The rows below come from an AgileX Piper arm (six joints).
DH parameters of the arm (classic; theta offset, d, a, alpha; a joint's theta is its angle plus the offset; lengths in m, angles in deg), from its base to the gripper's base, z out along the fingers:
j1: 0 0.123 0 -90
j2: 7.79 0 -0.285 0
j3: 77.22 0 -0.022 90
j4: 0 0.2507 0 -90
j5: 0 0 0 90
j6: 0 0.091 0 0
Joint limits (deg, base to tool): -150..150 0..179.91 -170..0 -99.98..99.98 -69.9..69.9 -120..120
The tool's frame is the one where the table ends.
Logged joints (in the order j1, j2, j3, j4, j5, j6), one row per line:
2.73 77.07 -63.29 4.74 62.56 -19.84
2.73 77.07 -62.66 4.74 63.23 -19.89
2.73 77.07 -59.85 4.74 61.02 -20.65
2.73 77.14 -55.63 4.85 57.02 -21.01
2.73 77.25 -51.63 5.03 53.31 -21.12
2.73 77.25 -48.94 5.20 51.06 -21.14
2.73 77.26 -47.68 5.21 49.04 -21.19
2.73 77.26 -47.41 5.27 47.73 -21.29
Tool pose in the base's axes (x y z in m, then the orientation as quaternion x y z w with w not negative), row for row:
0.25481 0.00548 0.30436 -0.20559 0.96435 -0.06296 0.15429
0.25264 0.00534 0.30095 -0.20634 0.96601 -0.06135 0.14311
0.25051 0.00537 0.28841 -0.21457 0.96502 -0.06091 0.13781
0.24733 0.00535 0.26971 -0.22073 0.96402 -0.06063 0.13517
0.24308 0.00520 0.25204 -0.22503 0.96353 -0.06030 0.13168
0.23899 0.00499 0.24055 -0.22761 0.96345 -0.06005 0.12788
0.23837 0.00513 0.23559 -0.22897 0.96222 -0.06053 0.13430
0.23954 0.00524 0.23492 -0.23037 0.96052 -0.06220 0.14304
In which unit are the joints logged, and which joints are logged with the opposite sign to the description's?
The joints are logged in degrees. Opposite sign: j4.
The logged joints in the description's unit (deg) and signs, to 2 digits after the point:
2.73 77.07 -63.29 -4.74 62.56 -19.84
2.73 77.07 -62.66 -4.74 63.23 -19.89
2.73 77.07 -59.85 -4.74 61.02 -20.65
2.73 77.14 -55.63 -4.85 57.02 -21.01
2.73 77.25 -51.63 -5.03 53.31 -21.12
2.73 77.25 -48.94 -5.20 51.06 -21.14
2.73 77.26 -47.68 -5.21 49.04 -21.19
2.73 77.26 -47.41 -5.27 47.73 -21.29

